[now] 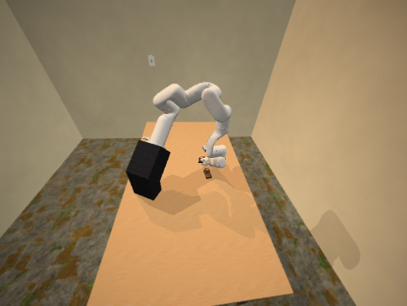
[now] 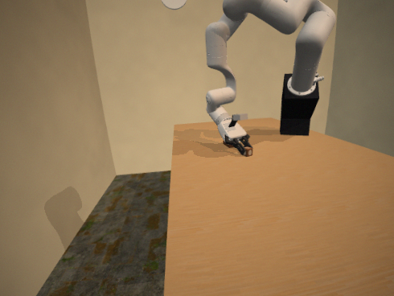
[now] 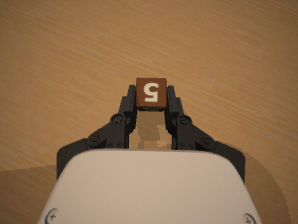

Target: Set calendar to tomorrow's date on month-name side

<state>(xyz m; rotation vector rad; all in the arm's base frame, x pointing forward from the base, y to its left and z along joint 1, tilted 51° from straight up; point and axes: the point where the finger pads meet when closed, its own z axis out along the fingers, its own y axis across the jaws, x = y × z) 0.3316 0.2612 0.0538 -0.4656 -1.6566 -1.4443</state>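
Now: the brown digit cube 10 mm to the left of my hand, 10 mm below it and 10 mm behind it.
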